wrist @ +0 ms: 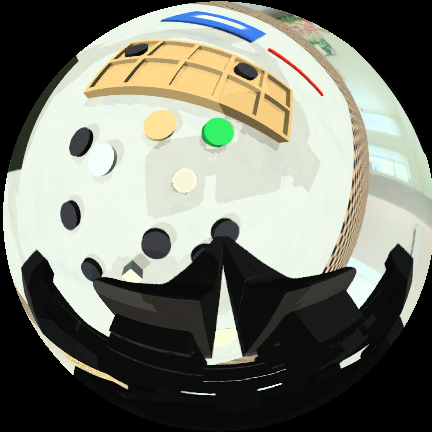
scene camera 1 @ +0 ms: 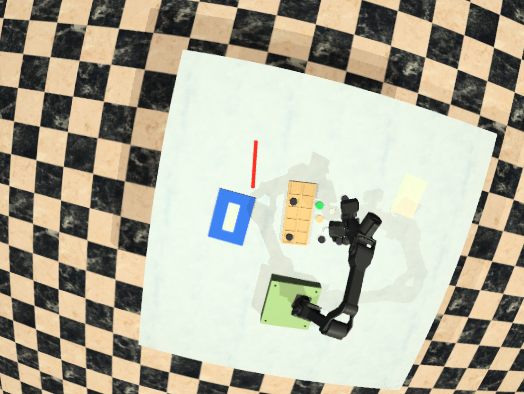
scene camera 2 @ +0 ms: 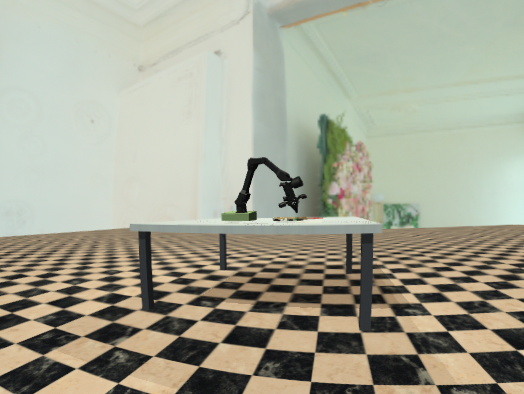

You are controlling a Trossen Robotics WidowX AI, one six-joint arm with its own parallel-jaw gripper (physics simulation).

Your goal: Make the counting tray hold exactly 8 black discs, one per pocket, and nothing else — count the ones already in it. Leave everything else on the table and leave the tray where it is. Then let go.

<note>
My gripper is shut, with nothing in its grasp. Also in view: a tan disc. A green disc rests on the table. Further things: a tan counting tray.
My gripper is seen too in the wrist view.
</note>
